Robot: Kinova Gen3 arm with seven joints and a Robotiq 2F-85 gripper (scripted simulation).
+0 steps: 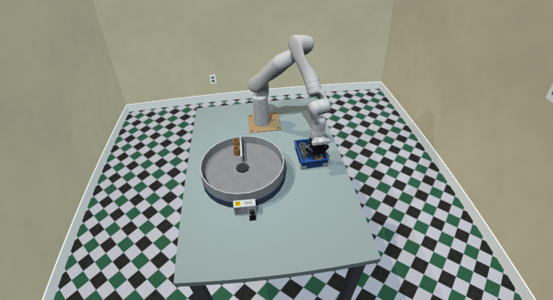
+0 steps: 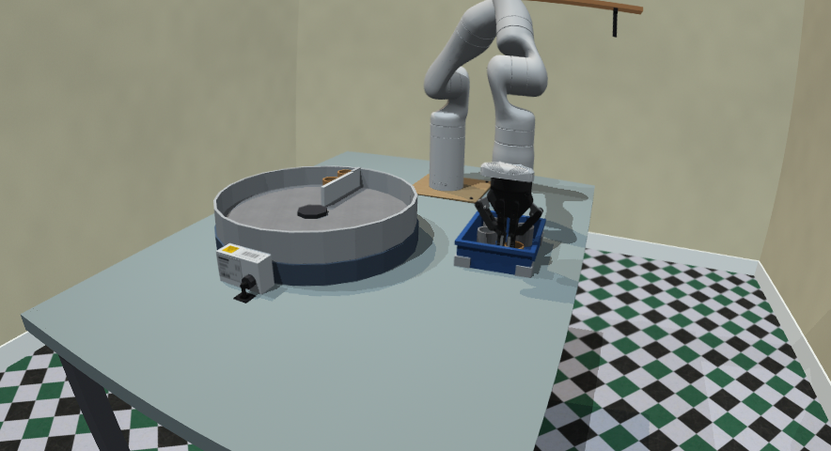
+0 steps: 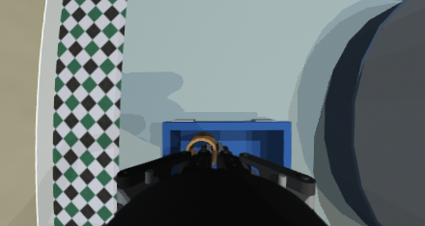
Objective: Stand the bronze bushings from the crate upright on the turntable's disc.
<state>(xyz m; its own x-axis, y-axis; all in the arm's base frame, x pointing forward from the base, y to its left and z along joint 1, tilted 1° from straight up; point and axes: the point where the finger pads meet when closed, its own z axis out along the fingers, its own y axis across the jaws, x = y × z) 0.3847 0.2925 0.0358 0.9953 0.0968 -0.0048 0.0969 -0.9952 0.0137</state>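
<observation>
Now: the blue crate 5 cm behind my hand, 2 cm to the right of it and 2 cm below it. Also, from my hand: turntable disc: 8 cm ahead, 38 cm to the right, 1 cm above.
</observation>
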